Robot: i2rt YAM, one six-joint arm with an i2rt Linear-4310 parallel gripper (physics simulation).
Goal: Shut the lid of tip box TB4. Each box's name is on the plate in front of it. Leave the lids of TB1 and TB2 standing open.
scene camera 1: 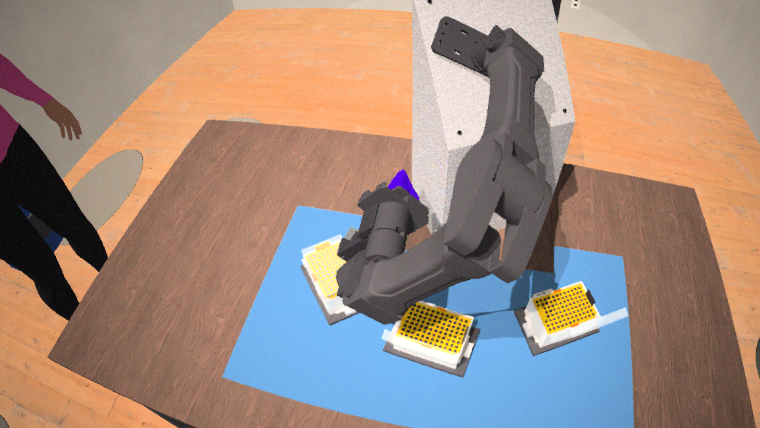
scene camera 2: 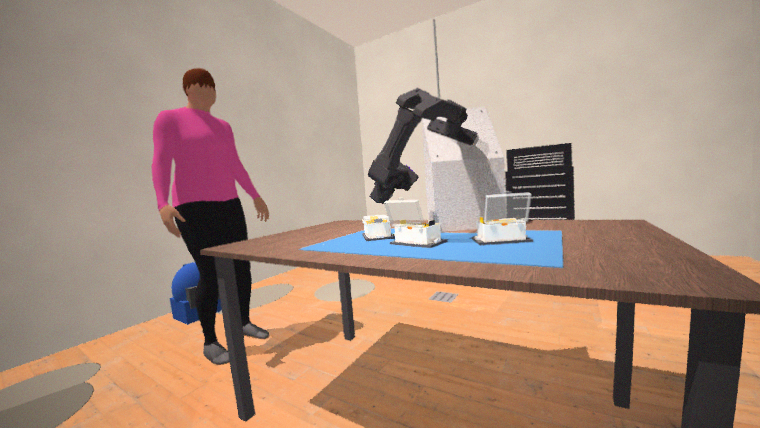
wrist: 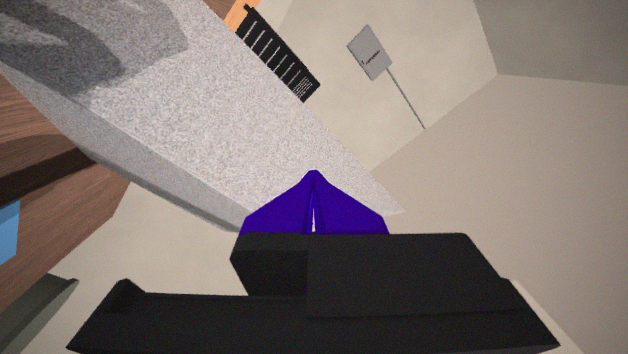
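Seen in the pictures: gripper, between the fingertips: (scene camera 1: 401, 171) (scene camera 2: 411, 175) (wrist: 313, 177); arm's base, origin of its link: (scene camera 1: 485, 56) (scene camera 2: 451, 131).
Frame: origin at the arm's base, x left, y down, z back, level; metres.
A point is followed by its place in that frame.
Three white tip boxes with yellow racks stand on the mat; no name plate is readable. The left box (scene camera 1: 321, 268) @[x -0.163, y 0.317, z -0.338 m] (scene camera 2: 376, 228) @[x -0.106, y 0.354, z -0.360 m] is partly hidden by the arm in scene camera 1. Its rack looks pale, as if seen through a clear lid, and no upright lid shows on it; whether the lid is fully down I cannot tell. The middle box (scene camera 1: 433, 332) (scene camera 2: 417, 234) @[x 0.105, y 0.357, z -0.383 m] and the right box (scene camera 1: 566, 311) (scene camera 2: 501, 232) @[x 0.306, y 0.362, z -0.240 m] have clear lids standing open. My gripper (scene camera 1: 403, 171) @[x -0.078, y 0.170, z -0.178 m] (wrist: 313, 177) @[x -0.078, y 0.170, z -0.178 m] is shut and empty, its purple fingertips pointing toward the pedestal, above and behind the left box.
A blue mat (scene camera 1: 297, 361) @[x -0.126, y 0.394, z -0.501 m] (scene camera 2: 545, 255) @[x 0.454, y 0.394, z -0.326 m] lies on the brown table (scene camera 1: 159, 265) @[x -0.554, y 0.398, z -0.488 m] (scene camera 2: 638, 260) @[x 0.628, y 0.397, z -0.273 m]. The speckled grey pedestal (scene camera 1: 433, 159) @[x -0.051, y 0.191, z -0.100 m] (scene camera 2: 462, 191) @[x 0.068, y 0.245, z -0.053 m] (wrist: 200, 125) @[x -0.039, y 0.257, z -0.110 m] stands behind the boxes. My forearm hangs over the left and middle boxes. A person (scene camera 2: 196, 154) stands beyond the table's left side.
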